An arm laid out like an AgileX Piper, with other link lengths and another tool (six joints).
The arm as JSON. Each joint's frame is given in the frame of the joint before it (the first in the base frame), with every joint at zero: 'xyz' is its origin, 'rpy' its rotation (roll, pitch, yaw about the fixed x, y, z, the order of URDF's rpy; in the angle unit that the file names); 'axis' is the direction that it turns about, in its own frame. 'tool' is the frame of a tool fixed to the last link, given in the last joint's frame.
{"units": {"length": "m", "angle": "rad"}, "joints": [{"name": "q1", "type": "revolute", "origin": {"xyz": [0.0, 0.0, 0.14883], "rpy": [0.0, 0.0, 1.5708]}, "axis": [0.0, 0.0, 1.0]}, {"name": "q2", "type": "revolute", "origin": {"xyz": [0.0, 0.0, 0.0], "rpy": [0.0, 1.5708, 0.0]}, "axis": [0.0, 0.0, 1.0]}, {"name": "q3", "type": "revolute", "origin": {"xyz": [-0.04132, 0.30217, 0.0], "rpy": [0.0, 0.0, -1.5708]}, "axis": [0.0, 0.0, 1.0]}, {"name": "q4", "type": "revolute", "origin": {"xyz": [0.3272, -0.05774, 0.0], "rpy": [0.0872, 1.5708, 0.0]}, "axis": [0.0, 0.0, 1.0]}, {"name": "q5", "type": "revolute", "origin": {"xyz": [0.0, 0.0, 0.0], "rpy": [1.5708, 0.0, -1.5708]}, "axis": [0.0, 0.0, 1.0]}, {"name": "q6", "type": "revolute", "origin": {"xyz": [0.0, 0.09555, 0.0], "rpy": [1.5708, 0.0, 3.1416]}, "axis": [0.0, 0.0, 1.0]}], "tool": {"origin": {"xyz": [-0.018, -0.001, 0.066], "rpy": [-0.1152, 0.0, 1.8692]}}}
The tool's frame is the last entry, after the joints.
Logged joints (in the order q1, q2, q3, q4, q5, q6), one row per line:
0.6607, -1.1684, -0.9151, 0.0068, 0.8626, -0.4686
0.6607, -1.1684, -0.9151, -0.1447, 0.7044, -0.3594
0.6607, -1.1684, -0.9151, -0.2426, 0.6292, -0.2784
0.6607, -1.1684, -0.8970, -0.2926, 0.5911, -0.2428
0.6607, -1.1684, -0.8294, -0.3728, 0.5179, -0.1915
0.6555, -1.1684, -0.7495, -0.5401, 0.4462, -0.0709
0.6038, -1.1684, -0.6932, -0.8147, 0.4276, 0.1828
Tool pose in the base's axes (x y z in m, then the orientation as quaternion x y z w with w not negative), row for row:
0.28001, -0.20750, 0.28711, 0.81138, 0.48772, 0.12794, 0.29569
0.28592, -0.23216, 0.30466, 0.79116, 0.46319, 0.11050, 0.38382
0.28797, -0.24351, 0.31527, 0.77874, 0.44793, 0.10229, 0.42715
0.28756, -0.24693, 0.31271, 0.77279, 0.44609, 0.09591, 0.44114
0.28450, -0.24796, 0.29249, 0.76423, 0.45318, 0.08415, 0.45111
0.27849, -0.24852, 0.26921, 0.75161, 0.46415, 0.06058, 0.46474
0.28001, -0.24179, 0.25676, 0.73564, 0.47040, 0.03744, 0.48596
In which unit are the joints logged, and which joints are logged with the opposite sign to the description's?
The joints are logged in radians. Opposite sign: q1, q2.
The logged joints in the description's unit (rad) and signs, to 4 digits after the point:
-0.6607, 1.1684, -0.9151, 0.0068, 0.8626, -0.4686
-0.6607, 1.1684, -0.9151, -0.1447, 0.7044, -0.3594
-0.6607, 1.1684, -0.9151, -0.2426, 0.6292, -0.2784
-0.6607, 1.1684, -0.8970, -0.2926, 0.5911, -0.2428
-0.6607, 1.1684, -0.8294, -0.3728, 0.5179, -0.1915
-0.6555, 1.1684, -0.7495, -0.5401, 0.4462, -0.0709
-0.6038, 1.1684, -0.6932, -0.8147, 0.4276, 0.1828

